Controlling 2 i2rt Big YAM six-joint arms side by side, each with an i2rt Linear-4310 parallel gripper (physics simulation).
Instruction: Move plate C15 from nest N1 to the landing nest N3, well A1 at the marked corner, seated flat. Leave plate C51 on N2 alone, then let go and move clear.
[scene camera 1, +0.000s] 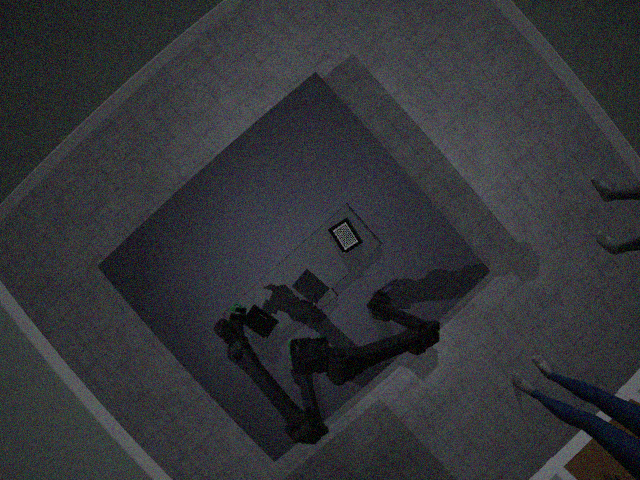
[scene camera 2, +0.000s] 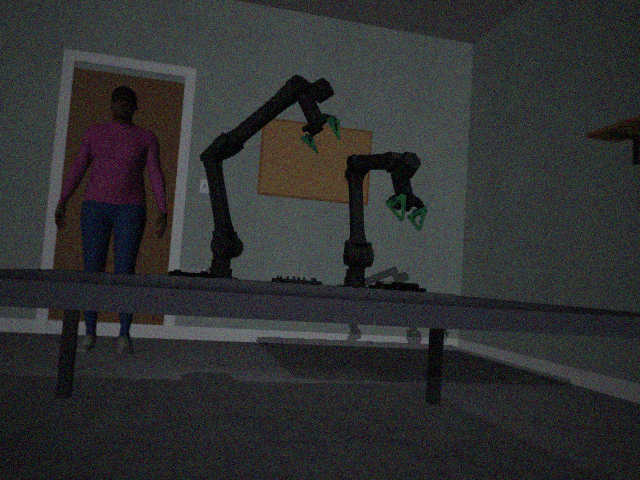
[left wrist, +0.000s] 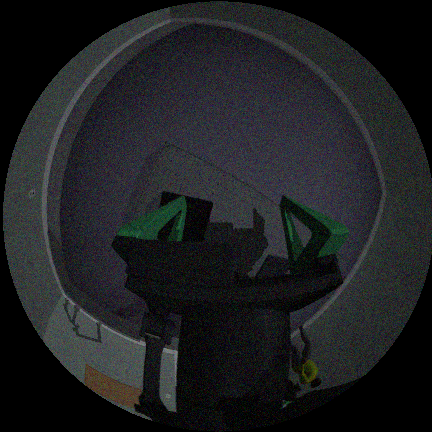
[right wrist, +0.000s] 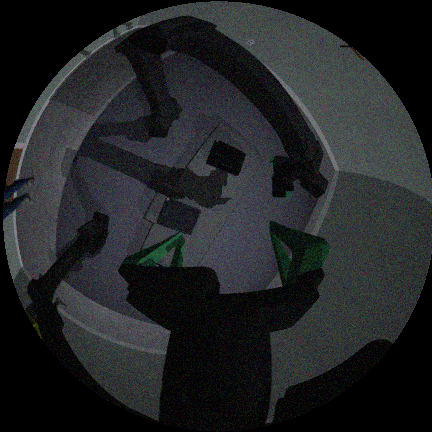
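Observation:
A black-rimmed plate with white wells lies flat toward one end of the grey board. A dark grey rectangle lies mid-board. A black block sits beyond it, beside my left gripper in scene camera 1. Labels N1, N2, N3, C15, C51 and the marked corners are unreadable in the dark. My left gripper is open and empty, above table level near the black block. My right gripper is open and empty, higher up.
The right arm's forearm reaches over the lower part of the table. The left arm extends toward the black block. A person in a pink top stands behind the table. Arm shadows cross the board.

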